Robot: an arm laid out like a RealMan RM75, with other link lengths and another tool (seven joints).
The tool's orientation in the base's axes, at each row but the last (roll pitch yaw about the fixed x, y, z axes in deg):
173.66, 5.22, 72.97
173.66, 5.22, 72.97
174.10, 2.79, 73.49
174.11, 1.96, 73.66
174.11, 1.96, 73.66
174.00, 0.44, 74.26
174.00, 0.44, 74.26
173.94, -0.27, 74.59
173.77, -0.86, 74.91
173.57, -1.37, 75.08
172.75, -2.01, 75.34
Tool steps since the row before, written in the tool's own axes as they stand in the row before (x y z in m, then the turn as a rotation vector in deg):
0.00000, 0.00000, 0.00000, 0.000, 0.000, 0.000
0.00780, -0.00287, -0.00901, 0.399, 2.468, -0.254
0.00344, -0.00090, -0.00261, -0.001, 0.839, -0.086
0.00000, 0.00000, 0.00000, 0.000, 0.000, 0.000
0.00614, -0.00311, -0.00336, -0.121, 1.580, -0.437
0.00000, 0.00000, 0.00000, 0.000, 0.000, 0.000
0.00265, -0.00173, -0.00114, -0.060, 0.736, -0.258
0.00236, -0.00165, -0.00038, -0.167, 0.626, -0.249
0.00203, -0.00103, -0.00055, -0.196, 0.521, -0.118
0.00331, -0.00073, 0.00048, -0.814, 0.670, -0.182
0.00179, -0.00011, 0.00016, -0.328, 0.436, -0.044
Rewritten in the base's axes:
0.00000, 0.00000, 0.00000, 0.000, 0.000, 0.000
-0.00117, 0.00931, 0.00789, 2.449, -0.285, 0.487
-0.00010, 0.00374, 0.00233, 0.794, -0.228, 0.172
0.00000, 0.00000, 0.00000, 0.000, 0.000, 0.000
-0.00154, 0.00696, 0.00281, 1.437, -0.526, 0.601
0.00000, 0.00000, 0.00000, 0.000, 0.000, 0.000
-0.00105, 0.00306, 0.00093, 0.663, -0.247, 0.334
-0.00099, 0.00272, 0.00021, 0.530, -0.321, 0.313
-0.00052, 0.00224, 0.00047, 0.436, -0.323, 0.171
0.00021, 0.00338, -0.00048, 0.413, -0.958, 0.236
0.00037, 0.00176, -0.00011, 0.329, -0.429, 0.087

